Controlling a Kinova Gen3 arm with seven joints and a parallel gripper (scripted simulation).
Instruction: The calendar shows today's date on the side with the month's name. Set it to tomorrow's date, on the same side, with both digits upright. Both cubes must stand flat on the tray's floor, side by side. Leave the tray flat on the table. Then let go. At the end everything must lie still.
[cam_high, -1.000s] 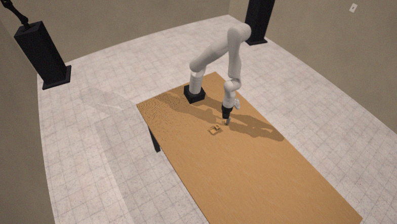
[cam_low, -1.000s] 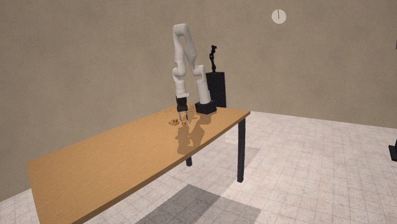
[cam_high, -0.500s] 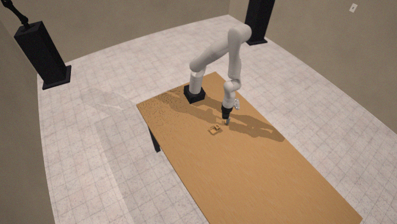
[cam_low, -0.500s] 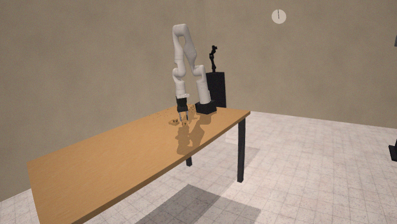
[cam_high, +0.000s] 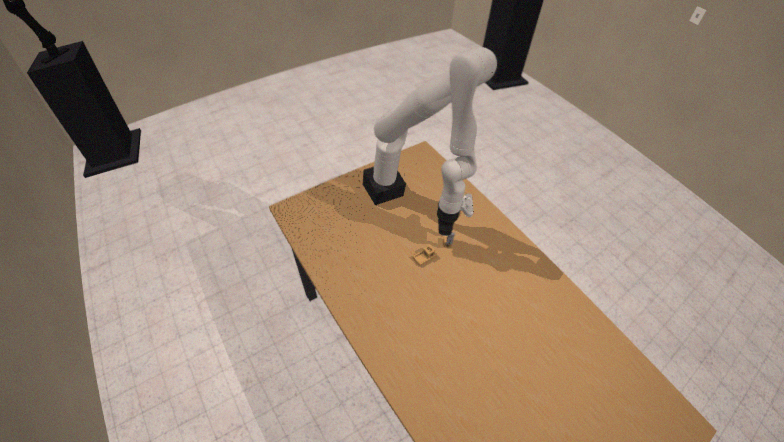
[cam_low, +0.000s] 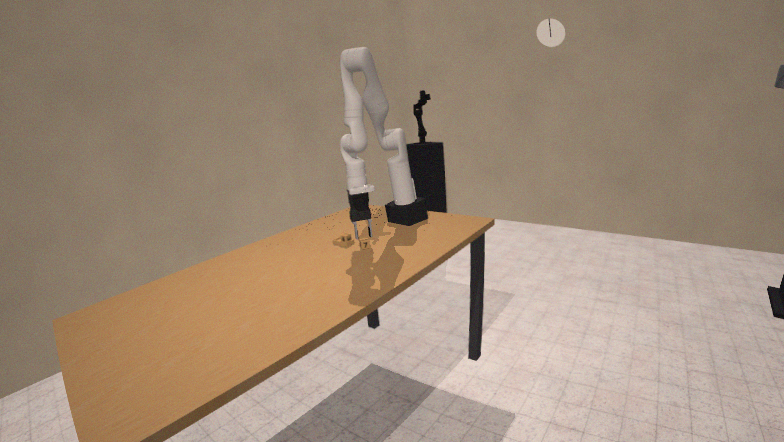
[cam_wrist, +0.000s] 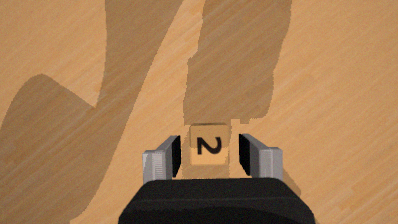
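Right now the wooden date cube is 4 cm below my hand. Round my hand: wooden tray: 11 cm to the right, 5 cm below, 2 cm ahead.
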